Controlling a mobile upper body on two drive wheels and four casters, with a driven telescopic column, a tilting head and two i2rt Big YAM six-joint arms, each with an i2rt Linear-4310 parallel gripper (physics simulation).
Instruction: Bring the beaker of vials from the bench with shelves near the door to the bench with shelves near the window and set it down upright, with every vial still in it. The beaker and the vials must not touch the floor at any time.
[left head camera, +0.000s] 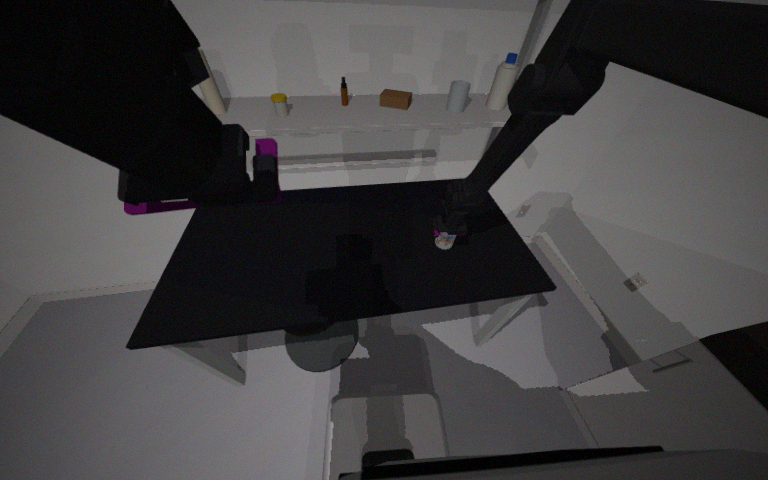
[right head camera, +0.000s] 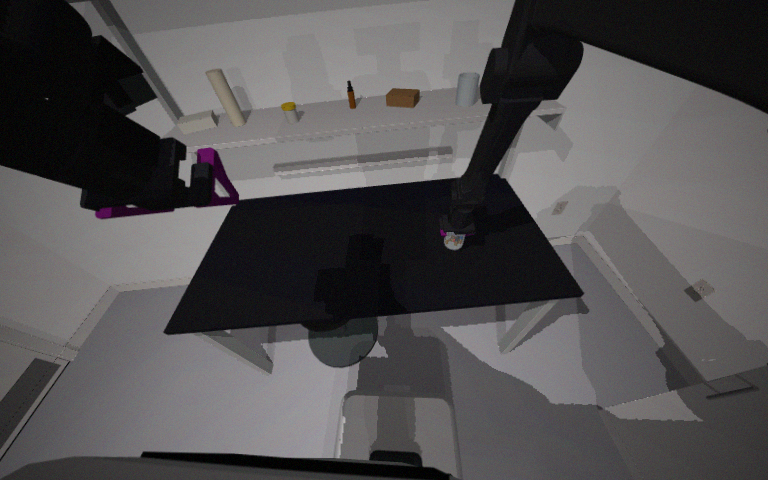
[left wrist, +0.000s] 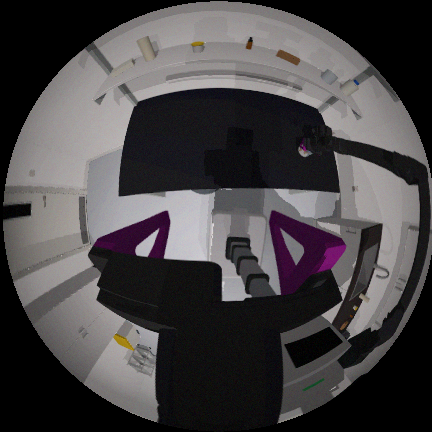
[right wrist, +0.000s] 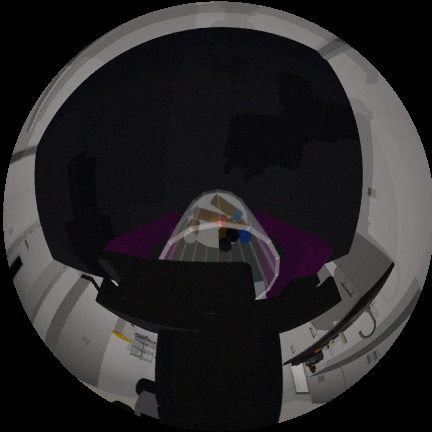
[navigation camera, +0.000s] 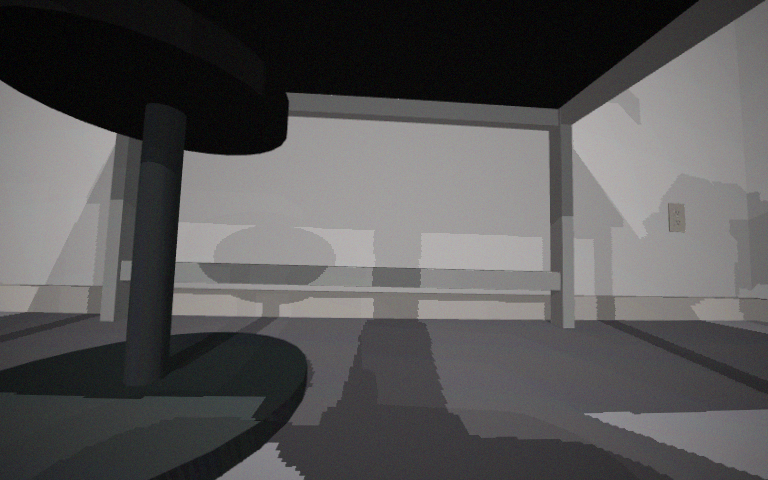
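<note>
The clear glass beaker (left head camera: 444, 242) (right head camera: 453, 242) (right wrist: 200, 250) is upright and holds several vials (right wrist: 232, 235) with black, blue and pale caps. My right gripper (left head camera: 449, 233) (right head camera: 457, 232) (right wrist: 217, 216) is shut on the beaker, with a magenta finger on each side of it. The beaker is over the right part of the black bench top (left head camera: 243, 271) (right head camera: 271, 271) (right wrist: 200, 100) and appears to be a little above it; the gap is hard to see. My left gripper (left wrist: 219, 215) (right head camera: 167, 208) is open and empty, high at the left of the head views.
A shelf (left head camera: 368, 117) behind the bench carries a yellow-lidded jar (left head camera: 279, 105), a brown bottle (left head camera: 344, 94), a brown box (left head camera: 395, 99), a grey cylinder (left head camera: 458, 96) and a blue-capped bottle (left head camera: 501, 84). A stool's round base (left head camera: 321, 346) (navigation camera: 226, 367) is at the bench's front edge. A wall stands at the right.
</note>
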